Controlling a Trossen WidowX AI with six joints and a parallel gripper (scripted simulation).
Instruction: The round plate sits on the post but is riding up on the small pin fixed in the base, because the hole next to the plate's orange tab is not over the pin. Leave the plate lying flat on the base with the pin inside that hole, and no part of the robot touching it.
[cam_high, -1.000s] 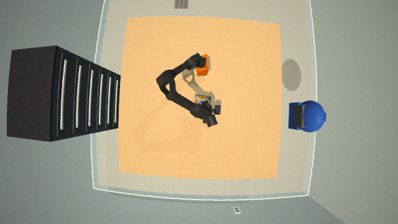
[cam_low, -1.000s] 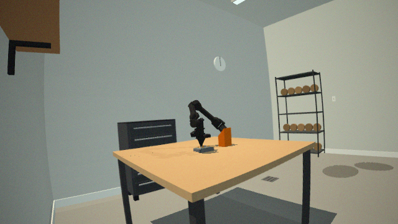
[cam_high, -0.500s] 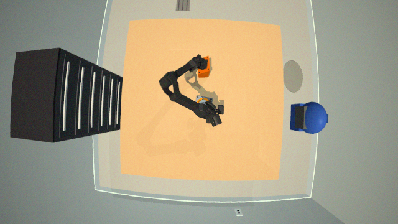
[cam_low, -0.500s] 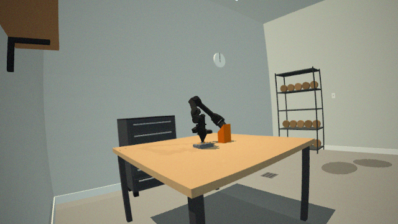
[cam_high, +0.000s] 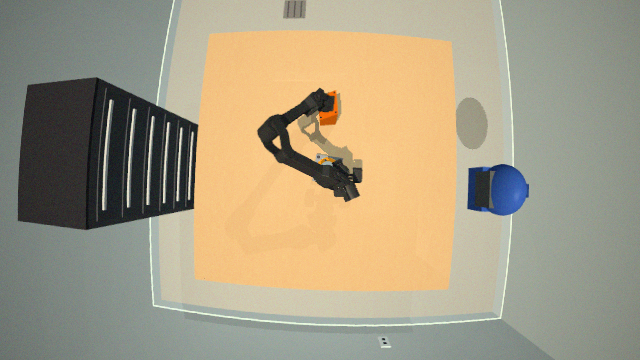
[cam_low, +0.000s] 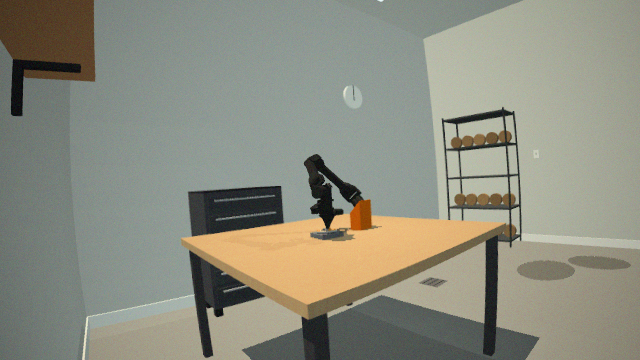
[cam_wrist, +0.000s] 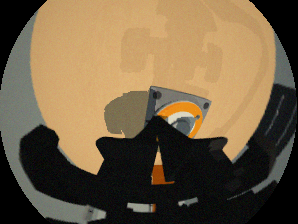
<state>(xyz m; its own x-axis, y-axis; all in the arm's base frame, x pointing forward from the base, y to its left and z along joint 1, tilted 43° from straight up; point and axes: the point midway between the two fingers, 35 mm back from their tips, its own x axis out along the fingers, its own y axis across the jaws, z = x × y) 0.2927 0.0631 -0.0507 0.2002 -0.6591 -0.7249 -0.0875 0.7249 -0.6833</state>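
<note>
My gripper tip is now 3 cm to the left of the round plate, 2 cm past it and 1 cm above it. From my gripper tip the other things lie so: base (5 cm to the right, 2 cm below, 2 cm behind).
</note>
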